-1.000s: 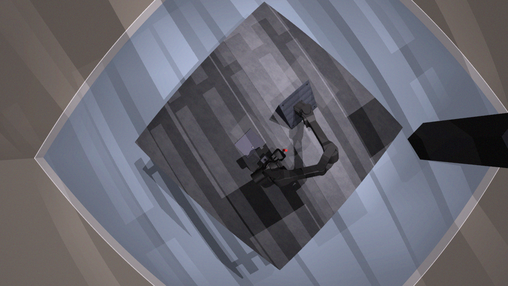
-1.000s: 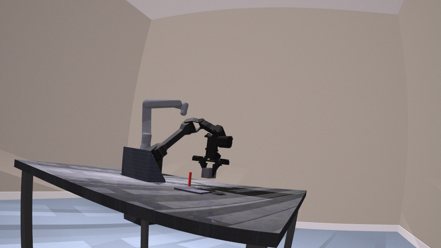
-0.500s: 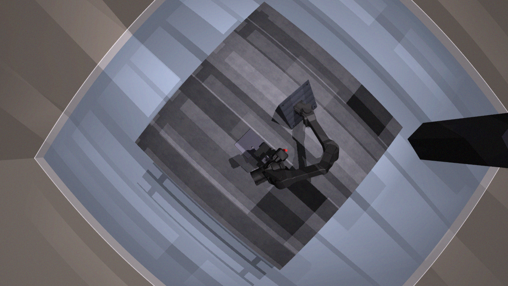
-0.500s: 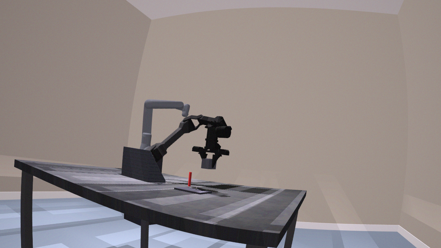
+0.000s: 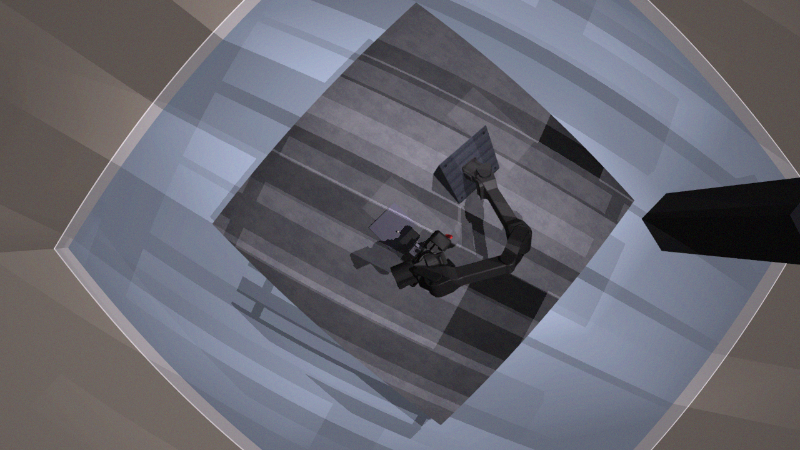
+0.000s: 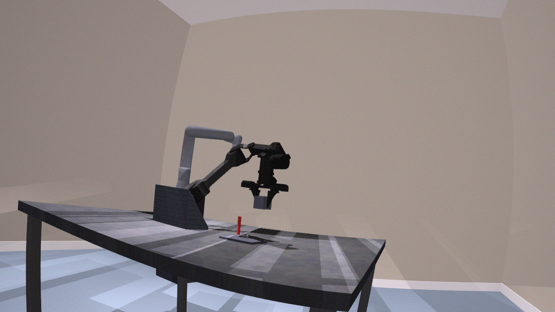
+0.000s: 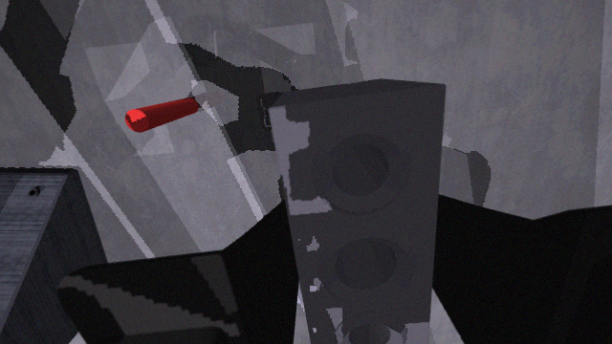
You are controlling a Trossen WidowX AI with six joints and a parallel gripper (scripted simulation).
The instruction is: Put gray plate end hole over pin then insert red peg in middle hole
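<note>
The red peg lies 12 cm behind my gripper tip, 9 cm below it and 2 cm to the left of it. From my gripper tip the other things lie so: gray plate: 3 cm above.
</note>
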